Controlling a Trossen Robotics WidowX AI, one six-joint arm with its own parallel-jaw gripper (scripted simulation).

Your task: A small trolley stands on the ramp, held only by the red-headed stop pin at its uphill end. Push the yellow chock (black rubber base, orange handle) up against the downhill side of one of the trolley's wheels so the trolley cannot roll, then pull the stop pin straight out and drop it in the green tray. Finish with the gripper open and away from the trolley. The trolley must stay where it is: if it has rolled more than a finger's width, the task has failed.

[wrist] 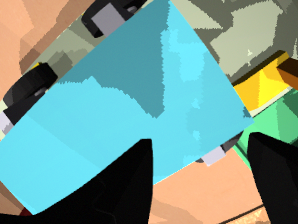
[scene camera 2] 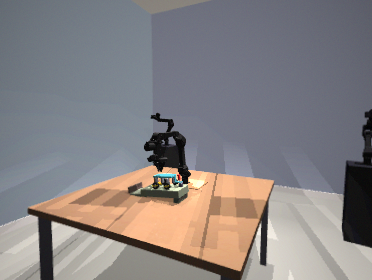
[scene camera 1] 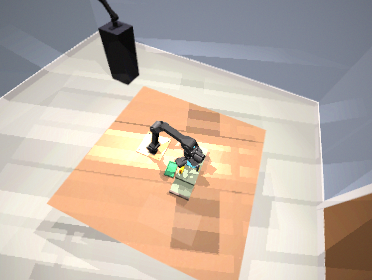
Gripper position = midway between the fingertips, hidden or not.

In view: my gripper (wrist: pixel 201 146) and a blue trolley (wrist: pixel 151 77).
